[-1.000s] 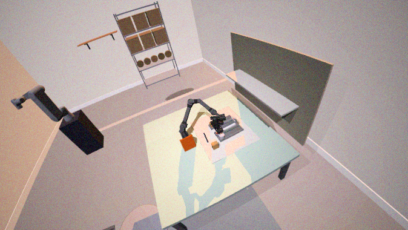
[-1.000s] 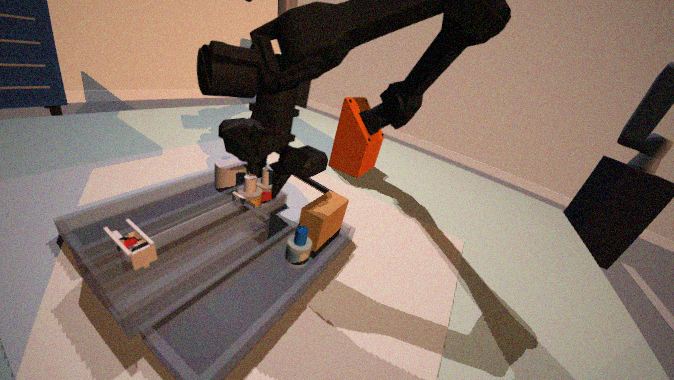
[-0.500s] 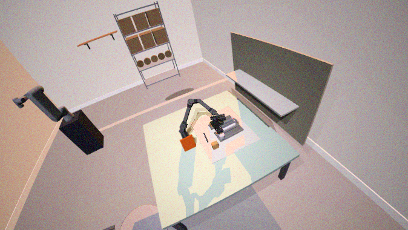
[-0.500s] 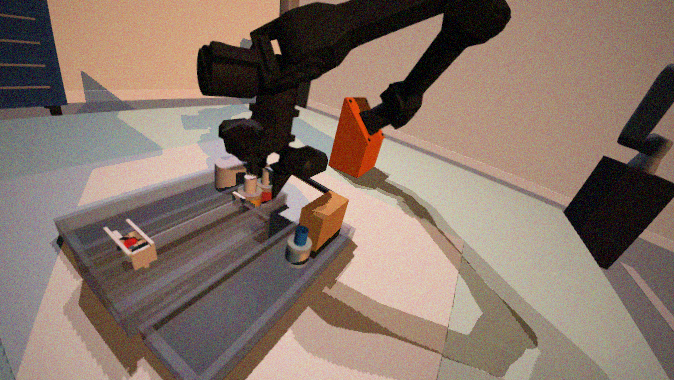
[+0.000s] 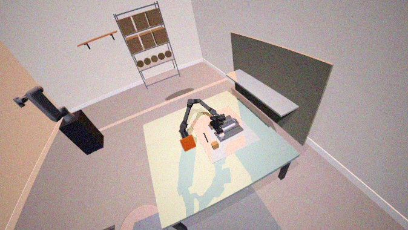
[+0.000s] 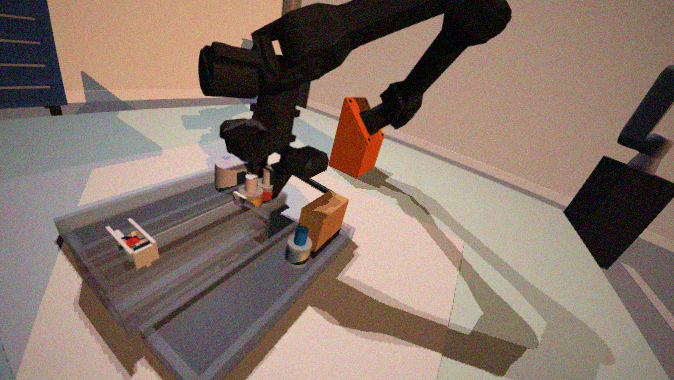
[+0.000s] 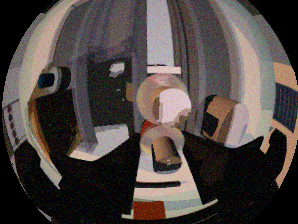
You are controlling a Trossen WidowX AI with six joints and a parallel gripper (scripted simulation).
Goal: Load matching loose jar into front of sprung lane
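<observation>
The tan cylinder is 1 cm ahead of my gripper tip and 8 cm to the right of it. Round my gripper tip: grey lane tray (14 cm ahead, 2 cm to the left, 1 cm below); blue-capped jar (8 cm ahead, 12 cm to the left); black pen (13 cm behind, 3 cm to the left, 2 cm below).
</observation>
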